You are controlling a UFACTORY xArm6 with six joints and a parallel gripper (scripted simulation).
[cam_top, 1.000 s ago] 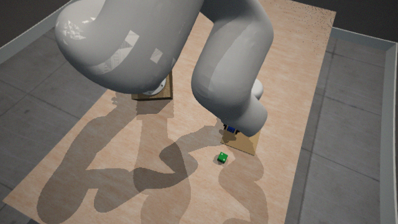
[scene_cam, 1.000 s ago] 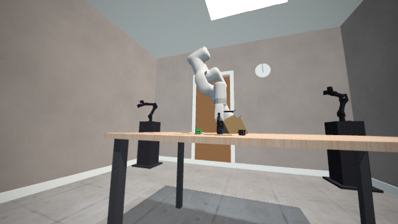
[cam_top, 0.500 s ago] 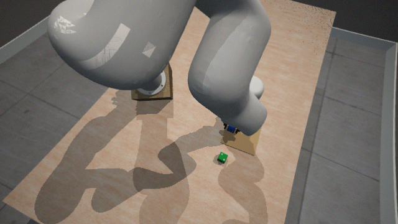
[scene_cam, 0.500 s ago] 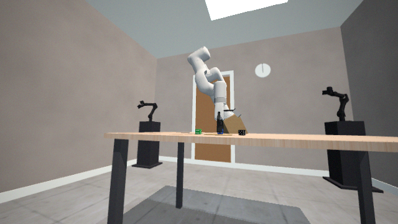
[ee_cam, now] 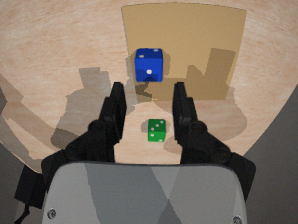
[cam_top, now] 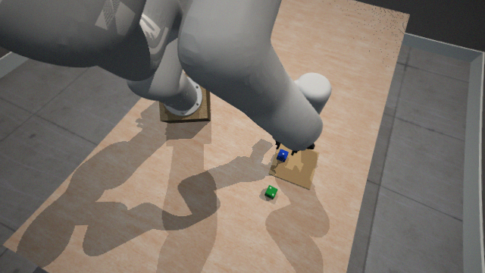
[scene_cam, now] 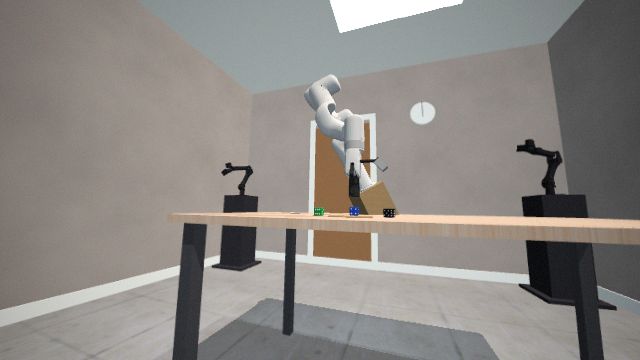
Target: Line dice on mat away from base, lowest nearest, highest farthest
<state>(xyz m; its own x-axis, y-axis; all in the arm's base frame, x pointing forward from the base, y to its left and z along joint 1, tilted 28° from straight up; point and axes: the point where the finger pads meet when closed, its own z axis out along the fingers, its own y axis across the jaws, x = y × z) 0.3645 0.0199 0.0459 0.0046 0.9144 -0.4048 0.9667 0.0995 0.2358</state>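
Now: the green die 130 mm to the right of my hand, 80 mm below it and 10 mm ahead of it. Also, from my hand: tan mat (90 mm below, 50 mm ahead); black die (120 mm to the left, 80 mm below); blue die (70 mm below).
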